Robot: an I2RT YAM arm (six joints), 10 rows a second.
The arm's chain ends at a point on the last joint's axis. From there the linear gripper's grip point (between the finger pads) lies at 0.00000 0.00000 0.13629 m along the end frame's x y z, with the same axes.
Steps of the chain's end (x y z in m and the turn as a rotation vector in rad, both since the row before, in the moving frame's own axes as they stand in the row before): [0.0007 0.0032 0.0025 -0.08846 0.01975 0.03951]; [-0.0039 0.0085 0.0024 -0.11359 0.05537 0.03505]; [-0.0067 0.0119 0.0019 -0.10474 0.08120 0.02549]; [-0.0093 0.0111 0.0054 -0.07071 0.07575 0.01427]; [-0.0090 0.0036 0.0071 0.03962 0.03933 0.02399]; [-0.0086 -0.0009 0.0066 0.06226 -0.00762 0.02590]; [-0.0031 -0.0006 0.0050 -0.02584 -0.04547 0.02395]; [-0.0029 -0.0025 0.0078 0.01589 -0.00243 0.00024]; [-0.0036 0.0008 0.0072 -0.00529 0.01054 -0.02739]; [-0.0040 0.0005 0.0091 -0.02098 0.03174 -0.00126]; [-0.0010 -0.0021 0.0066 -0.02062 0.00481 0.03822]
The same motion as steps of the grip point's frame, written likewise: [0.0031 0.0153 0.0019 -0.08846 0.01975 0.03951]; [0.0034 0.0241 0.0013 -0.11359 0.05537 0.03505]; [0.0042 0.0263 0.0007 -0.10474 0.08120 0.02549]; [0.0009 0.0208 0.0047 -0.07071 0.07575 0.01427]; [-0.0036 -0.0017 0.0069 0.03962 0.03933 0.02399]; [-0.0095 -0.0094 0.0063 0.06226 -0.00762 0.02590]; [-0.0093 0.0028 0.0048 -0.02584 -0.04547 0.02395]; [-0.0032 -0.0047 0.0078 0.01589 -0.00243 0.00024]; [-0.0022 0.0015 0.0072 -0.00529 0.01054 -0.02739]; [0.0003 0.0034 0.0090 -0.02098 0.03174 -0.00126]; [-0.0004 0.0007 0.0066 -0.02062 0.00481 0.03822]
